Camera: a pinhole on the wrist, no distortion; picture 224 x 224 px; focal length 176.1 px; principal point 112.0 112.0 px. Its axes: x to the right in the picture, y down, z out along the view. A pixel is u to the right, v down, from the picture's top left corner.
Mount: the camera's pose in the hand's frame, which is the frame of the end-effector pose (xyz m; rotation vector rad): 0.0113 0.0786 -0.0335 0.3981 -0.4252 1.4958
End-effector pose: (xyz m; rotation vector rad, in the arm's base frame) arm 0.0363 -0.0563 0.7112 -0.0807 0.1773 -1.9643
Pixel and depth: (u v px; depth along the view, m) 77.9 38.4 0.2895
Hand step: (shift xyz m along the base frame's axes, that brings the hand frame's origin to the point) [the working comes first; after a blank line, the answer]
In the camera's frame: -0.0561 -0.1210 0.2895

-0.1310 -0.0840 0.2029
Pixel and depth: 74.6 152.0 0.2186
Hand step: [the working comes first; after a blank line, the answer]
In the camera's frame: -0.0464 0.0497 0.2186

-0.0274 0.0568 0.1422
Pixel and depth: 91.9 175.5 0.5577
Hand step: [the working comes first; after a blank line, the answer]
In the camera's frame: -0.0637 0.2011 0.5577

-0.0889 0.2485 0.4548
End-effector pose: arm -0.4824 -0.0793 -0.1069 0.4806 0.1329 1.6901
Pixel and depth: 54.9 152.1 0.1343
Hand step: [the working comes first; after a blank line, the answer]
In the camera's frame: -0.0435 0.0306 0.1343

0.0490 -0.0295 0.0399
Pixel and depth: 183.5 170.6 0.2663
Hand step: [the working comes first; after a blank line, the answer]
In the camera's frame: 0.1081 0.0886 0.2663

0.0668 -0.1312 0.2219
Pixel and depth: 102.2 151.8 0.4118
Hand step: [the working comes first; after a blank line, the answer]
In the camera's frame: -0.0229 0.0931 0.4118

0.2617 -0.1195 0.2071
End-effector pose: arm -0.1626 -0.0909 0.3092 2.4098 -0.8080 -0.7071
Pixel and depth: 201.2 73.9 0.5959
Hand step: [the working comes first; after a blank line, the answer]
In the camera's frame: 0.3018 -0.1289 0.5959

-0.3065 -0.2933 -0.4913
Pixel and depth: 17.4 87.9 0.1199
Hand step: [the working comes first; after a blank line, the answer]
In the camera's frame: -0.0644 -0.0164 0.1199

0.0078 0.0009 -0.0576
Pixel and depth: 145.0 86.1 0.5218
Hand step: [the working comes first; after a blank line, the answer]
In the camera's frame: 0.0978 -0.0767 0.5218

-0.1896 -0.1128 -0.4312
